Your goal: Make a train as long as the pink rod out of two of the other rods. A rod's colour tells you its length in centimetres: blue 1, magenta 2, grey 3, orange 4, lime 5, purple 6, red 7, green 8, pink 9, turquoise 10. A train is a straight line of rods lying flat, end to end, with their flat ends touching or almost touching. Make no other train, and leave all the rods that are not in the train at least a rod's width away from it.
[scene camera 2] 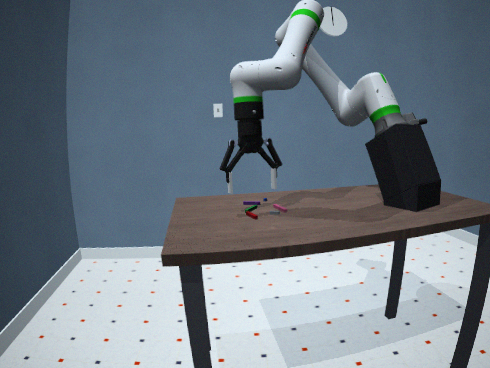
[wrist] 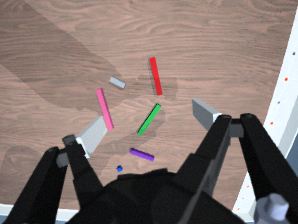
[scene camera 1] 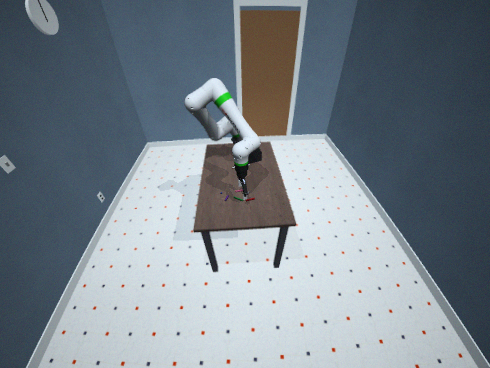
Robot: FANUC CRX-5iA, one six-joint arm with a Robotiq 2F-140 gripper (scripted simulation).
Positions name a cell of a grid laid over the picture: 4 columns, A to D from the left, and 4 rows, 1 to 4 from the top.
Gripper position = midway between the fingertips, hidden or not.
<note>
I see my gripper (scene camera 2: C3).
My gripper also shows in the wrist view (wrist: B3).
</note>
